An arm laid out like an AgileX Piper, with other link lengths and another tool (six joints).
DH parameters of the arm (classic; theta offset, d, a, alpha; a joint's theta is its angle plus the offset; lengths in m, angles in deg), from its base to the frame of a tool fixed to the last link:
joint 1: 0 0.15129 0 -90
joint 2: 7.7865 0 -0.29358 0
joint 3: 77.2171 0 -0.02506 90
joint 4: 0 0.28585 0 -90
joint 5: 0 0 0 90
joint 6: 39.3 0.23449 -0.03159 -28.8
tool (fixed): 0 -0.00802 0 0
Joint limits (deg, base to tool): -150..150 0..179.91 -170..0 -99.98..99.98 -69.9..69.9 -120..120
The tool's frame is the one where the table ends.
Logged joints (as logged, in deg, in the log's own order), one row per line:
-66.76, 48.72, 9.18, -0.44, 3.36, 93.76
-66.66, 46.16, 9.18, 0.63, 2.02, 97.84
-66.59, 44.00, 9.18, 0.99, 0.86, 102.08
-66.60, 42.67, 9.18, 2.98, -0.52, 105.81
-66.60, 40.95, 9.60, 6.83, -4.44, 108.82
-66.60, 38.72, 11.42, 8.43, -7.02, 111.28
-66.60, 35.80, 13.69, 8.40, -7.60, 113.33
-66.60, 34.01, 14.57, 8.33, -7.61, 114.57
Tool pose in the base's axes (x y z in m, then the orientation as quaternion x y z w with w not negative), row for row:
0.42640, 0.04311, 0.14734, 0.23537, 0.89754, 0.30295, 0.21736
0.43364, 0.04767, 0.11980, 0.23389, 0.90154, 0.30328, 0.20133
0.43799, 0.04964, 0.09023, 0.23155, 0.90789, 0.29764, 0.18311
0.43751, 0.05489, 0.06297, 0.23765, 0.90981, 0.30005, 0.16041
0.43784, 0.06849, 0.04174, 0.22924, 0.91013, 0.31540, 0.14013
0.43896, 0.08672, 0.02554, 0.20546, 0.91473, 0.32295, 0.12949
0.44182, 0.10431, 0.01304, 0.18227, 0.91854, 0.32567, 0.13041
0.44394, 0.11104, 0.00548, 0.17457, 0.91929, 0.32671, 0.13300
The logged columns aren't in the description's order. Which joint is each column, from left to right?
Columns, left to right: joint 3, joint 5, joint 1, joint 4, joint 6, joint 2.
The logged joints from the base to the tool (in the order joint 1, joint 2, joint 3, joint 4, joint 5, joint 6), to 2 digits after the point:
9.18, 93.76, -66.76, -0.44, 48.72, 3.36
9.18, 97.84, -66.66, 0.63, 46.16, 2.02
9.18, 102.08, -66.59, 0.99, 44.00, 0.86
9.18, 105.81, -66.60, 2.98, 42.67, -0.52
9.60, 108.82, -66.60, 6.83, 40.95, -4.44
11.42, 111.28, -66.60, 8.43, 38.72, -7.02
13.69, 113.33, -66.60, 8.40, 35.80, -7.60
14.57, 114.57, -66.60, 8.33, 34.01, -7.61

